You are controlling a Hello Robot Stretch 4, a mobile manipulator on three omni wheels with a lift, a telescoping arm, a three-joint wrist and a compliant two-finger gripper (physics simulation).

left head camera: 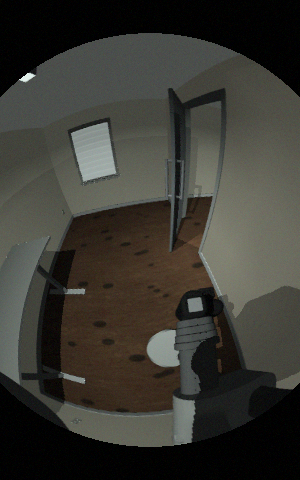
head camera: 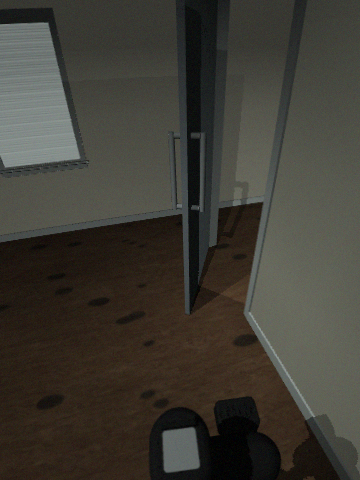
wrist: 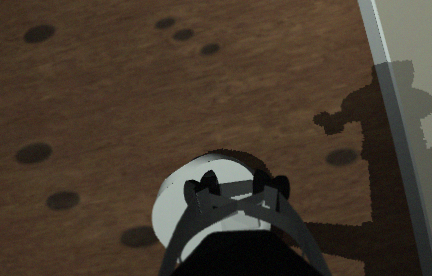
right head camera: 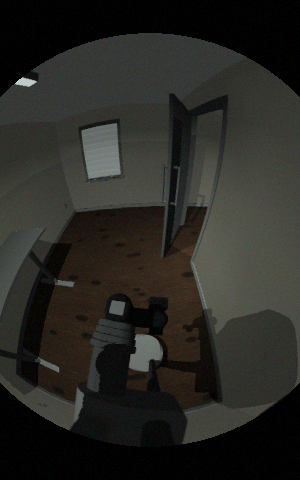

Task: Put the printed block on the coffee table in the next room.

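Pixels of known places: gripper, between the fingertips: (wrist: 235, 185); robot's base, origin of its link: (left head camera: 167, 347) (right head camera: 142, 351).
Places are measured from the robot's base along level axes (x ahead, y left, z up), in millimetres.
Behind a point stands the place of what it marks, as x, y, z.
Note:
My gripper (wrist: 235, 185) {194, -86, 836} points down over the robot's round pale base in the wrist view. Its two dark fingertips stand apart, shut on the printed block (wrist: 237, 189) {195, -88, 865}, a grey piece that shows as a narrow band between them. The rest of the block is hidden by the fingers and the gripper body. In the head camera view the wrist hides the fingertips. The coffee table does not show in these views.
A door (head camera: 192, 165) {1434, -195, 1106} (left head camera: 174, 170) {1326, -152, 1186} (right head camera: 172, 175) {1403, -184, 1179} stands open beside a doorway at the front right. A wall (head camera: 315, 200) {945, -637, 1086} runs close along the right. A desk (left head camera: 20, 300) {153, 1037, 923} (right head camera: 15, 260) {352, 1134, 922} stands left. A window (head camera: 37, 95) {2793, 1061, 1450} is in the far wall.

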